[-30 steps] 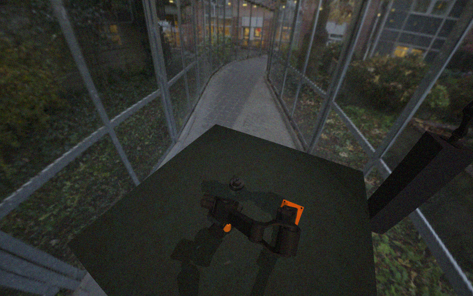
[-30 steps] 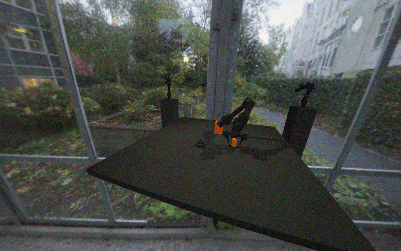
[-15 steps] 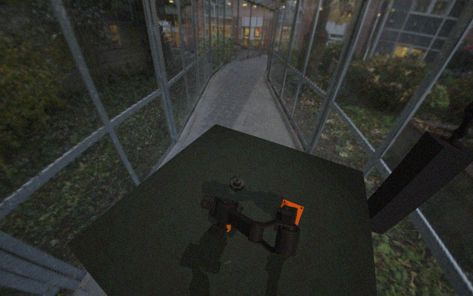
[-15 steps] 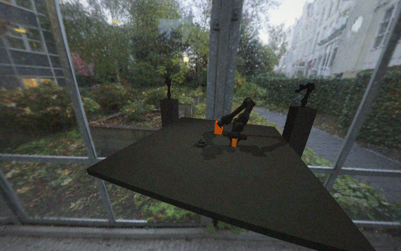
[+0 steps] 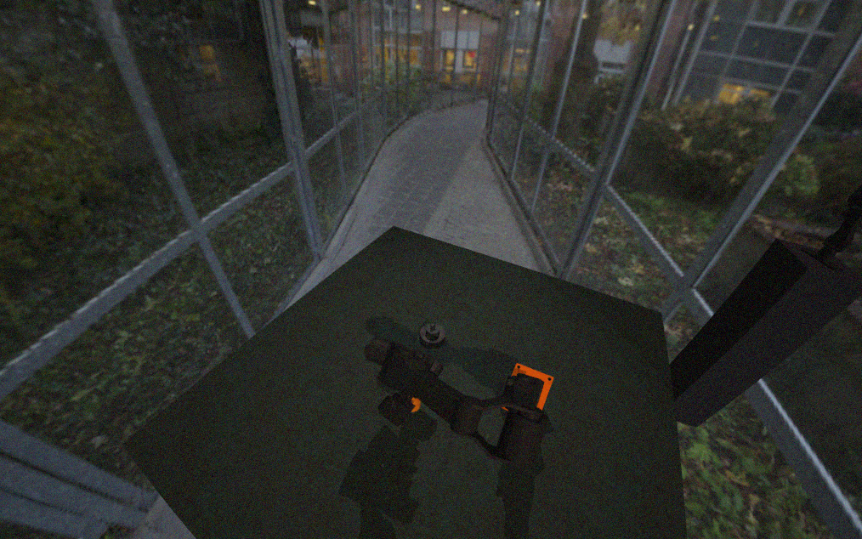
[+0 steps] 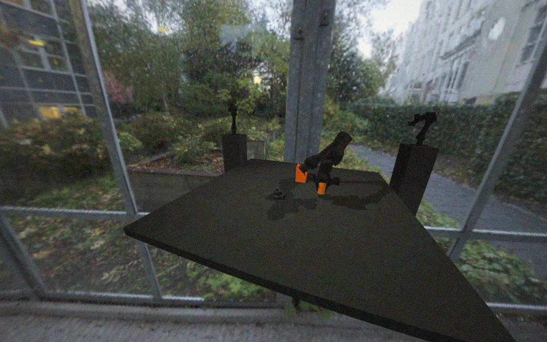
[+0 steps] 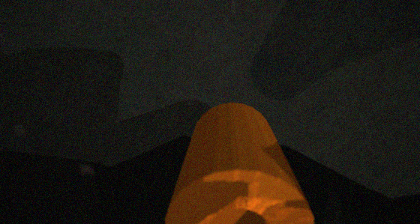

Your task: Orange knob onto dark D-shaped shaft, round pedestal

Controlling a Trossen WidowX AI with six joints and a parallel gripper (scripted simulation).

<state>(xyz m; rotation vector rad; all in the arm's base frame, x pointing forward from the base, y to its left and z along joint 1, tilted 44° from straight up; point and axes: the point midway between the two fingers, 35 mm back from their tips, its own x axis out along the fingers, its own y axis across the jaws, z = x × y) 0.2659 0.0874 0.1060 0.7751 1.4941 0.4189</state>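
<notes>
My gripper tip is now 50 mm short of the dark shaft, 260 mm to the left of it and 20 mm above it. From my gripper tip the other things lie so: orange knob: 20 mm above.
</notes>
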